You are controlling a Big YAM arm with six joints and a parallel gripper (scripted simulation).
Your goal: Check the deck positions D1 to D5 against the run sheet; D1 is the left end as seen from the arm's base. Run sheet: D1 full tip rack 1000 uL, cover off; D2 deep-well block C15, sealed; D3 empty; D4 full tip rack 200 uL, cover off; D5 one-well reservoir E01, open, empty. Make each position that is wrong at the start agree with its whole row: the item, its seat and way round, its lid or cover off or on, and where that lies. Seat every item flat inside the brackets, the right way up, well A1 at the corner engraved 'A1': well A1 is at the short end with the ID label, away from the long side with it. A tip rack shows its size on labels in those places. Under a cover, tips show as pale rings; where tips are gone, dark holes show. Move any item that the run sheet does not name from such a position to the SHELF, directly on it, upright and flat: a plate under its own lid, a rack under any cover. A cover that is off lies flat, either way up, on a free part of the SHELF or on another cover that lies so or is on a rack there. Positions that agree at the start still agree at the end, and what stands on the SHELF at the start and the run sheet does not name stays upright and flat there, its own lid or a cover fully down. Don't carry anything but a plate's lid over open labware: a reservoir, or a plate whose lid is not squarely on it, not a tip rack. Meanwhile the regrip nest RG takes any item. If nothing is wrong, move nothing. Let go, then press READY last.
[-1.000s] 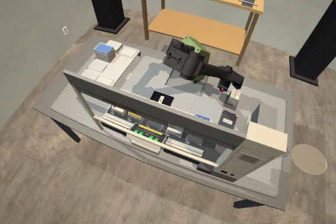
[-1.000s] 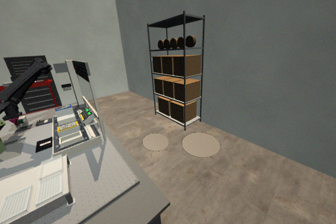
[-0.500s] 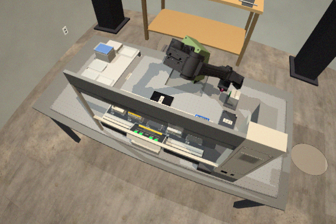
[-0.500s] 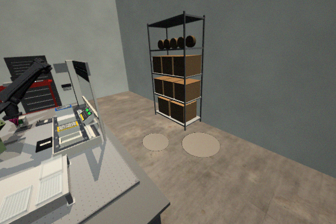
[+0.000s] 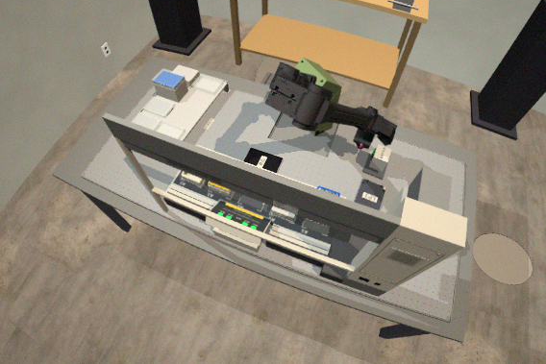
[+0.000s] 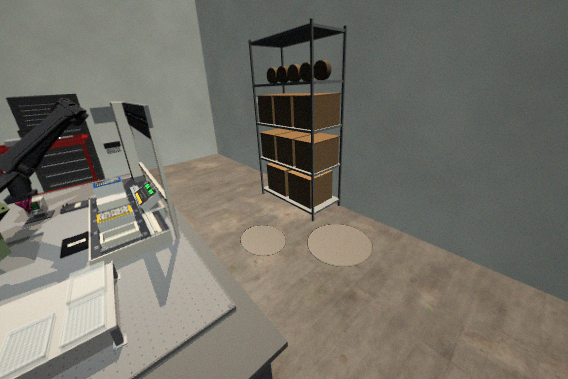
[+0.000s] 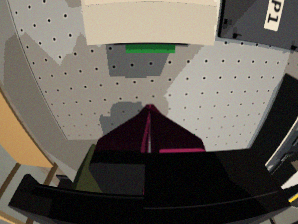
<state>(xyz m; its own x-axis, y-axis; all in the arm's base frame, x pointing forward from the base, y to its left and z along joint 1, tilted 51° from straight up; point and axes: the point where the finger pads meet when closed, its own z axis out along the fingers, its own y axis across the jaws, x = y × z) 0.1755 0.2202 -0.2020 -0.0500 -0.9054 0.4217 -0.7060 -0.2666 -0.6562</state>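
The button box is 7 cm to the left of my hand, 2 cm below it and 1 cm ahead of it. Also, from my hand: yellow-labelled tip rack 43 cm to the right, 34 cm ahead, 2 cm above; blue-labelled rack 34 cm ahead, 6 cm to the right, 4 cm above; black regrip nest 36 cm to the right, 17 cm ahead, 8 cm below.
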